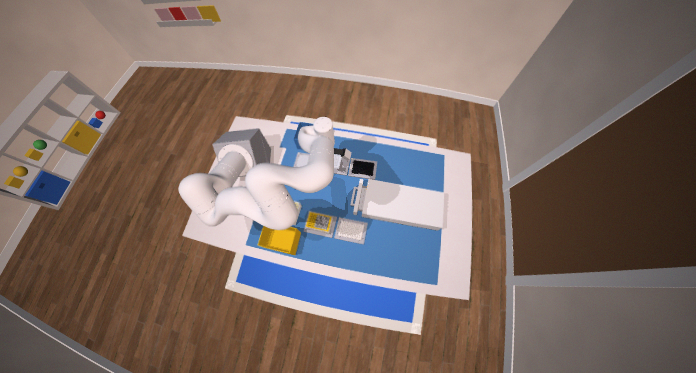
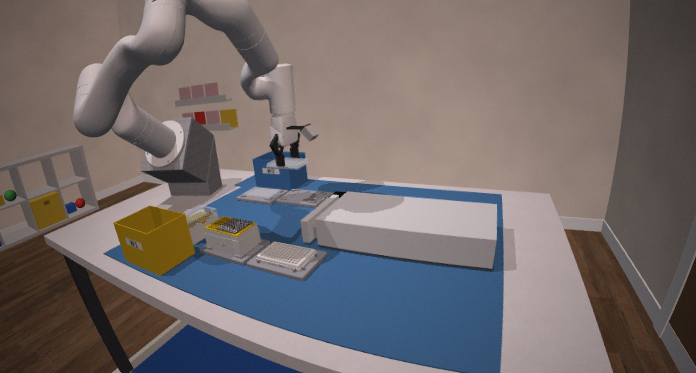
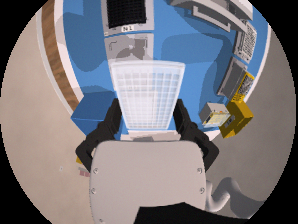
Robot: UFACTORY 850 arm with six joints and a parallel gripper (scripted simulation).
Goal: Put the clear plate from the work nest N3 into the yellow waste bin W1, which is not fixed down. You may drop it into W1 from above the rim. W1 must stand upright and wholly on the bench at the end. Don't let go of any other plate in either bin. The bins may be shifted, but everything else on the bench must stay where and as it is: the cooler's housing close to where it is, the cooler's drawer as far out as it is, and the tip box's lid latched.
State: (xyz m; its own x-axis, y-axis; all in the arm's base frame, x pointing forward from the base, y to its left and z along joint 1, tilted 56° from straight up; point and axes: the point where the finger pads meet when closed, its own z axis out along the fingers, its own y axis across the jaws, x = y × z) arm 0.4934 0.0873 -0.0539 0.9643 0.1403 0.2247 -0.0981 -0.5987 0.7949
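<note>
Now: hand 450 mm to the left of the yellow bin, 220 mm past it and 120 mm above it. Round my hand: black plate: 190 mm ahead, 140 mm below, 30 mm to the left; white plate: 10 mm below; blue bin: 190 mm to the left, 150 mm behind, 120 mm below.
</note>
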